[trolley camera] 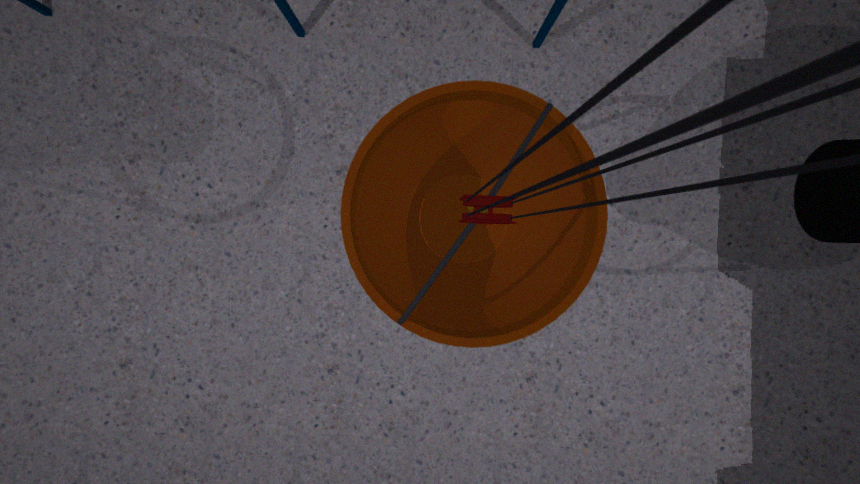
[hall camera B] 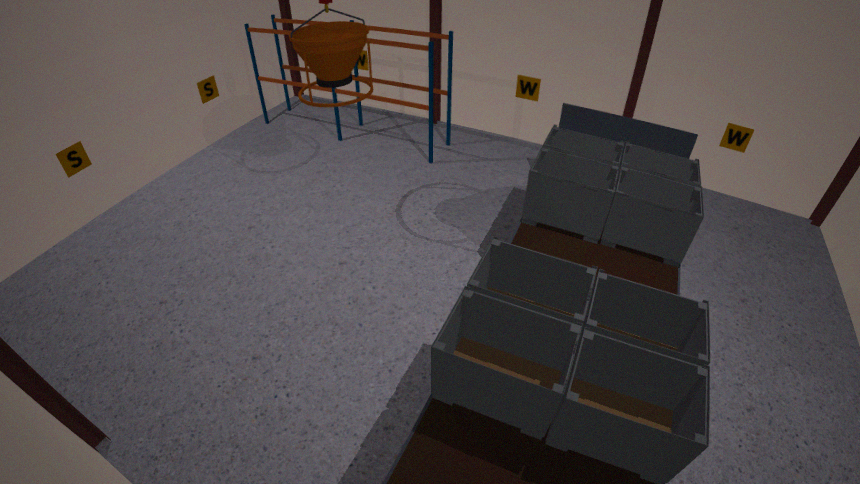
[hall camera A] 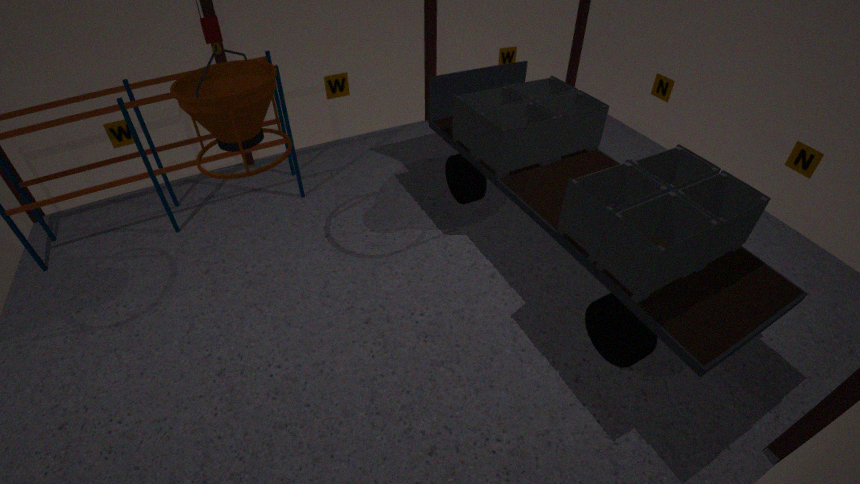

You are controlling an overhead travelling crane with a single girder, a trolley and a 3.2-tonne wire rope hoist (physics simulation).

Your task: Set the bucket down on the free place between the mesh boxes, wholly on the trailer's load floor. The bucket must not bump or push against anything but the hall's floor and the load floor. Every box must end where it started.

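The orange bucket (hall camera A: 225, 99) (hall camera B: 329, 51) (trolley camera: 385, 210) hangs upright and high above the hall floor, left of the trailer. My gripper, the hook (hall camera A: 216, 48) (hall camera B: 326, 7) (trolley camera: 487, 209) under the red block, holds the bucket by its grey bail. The bucket's ring foot is well off the floor. The trailer's brown load floor (hall camera A: 556, 180) (hall camera B: 595, 257) shows between two groups of grey mesh boxes. The near group (hall camera A: 619, 240) (hall camera B: 493, 379) stands toward the open end, the far group (hall camera A: 529, 135) (hall camera B: 565, 198) toward the headboard. The boxes stand upright.
A rack with blue posts (hall camera A: 150, 162) (hall camera B: 430, 108) (trolley camera: 291, 18) and orange beams stands behind the bucket, by the W wall. The trailer's blue-grey headboard (hall camera A: 481, 87) (hall camera B: 625, 129) rises past the far boxes. A trailer wheel (trolley camera: 833, 192) shows at the trolley view's right edge.
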